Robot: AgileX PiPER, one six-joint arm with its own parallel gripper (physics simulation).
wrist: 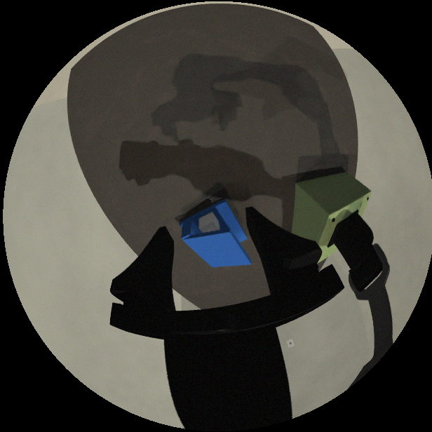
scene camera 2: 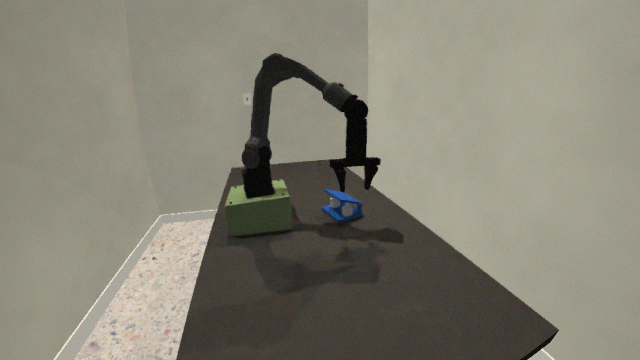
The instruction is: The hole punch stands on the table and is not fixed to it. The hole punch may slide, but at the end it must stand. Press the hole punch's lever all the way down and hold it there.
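Observation:
The blue hole punch (scene camera 2: 342, 219) (wrist: 238, 220) stands upright on the table, with pale whitish parts between its base and lever. Its lever (scene camera 2: 343, 196) (wrist: 218, 250) is raised, tilted up, with its free end on the side toward the robot's base. My gripper (scene camera 2: 355, 188) (wrist: 206, 225) is open and points straight down above the hole punch, its fingers apart and empty. In the scene view the fingertips are a little above the lever, more over its low right end. In the wrist view the hole punch shows between the two fingers. I see no contact.
The green block (scene camera 2: 259, 215) (wrist: 312, 212) that carries the arm's base stands on the dark table (scene camera 2: 380, 310) (wrist: 215, 30), to the left of the hole punch in the scene view. The table's long right edge runs behind the hole punch. Arm shadows lie on the table.

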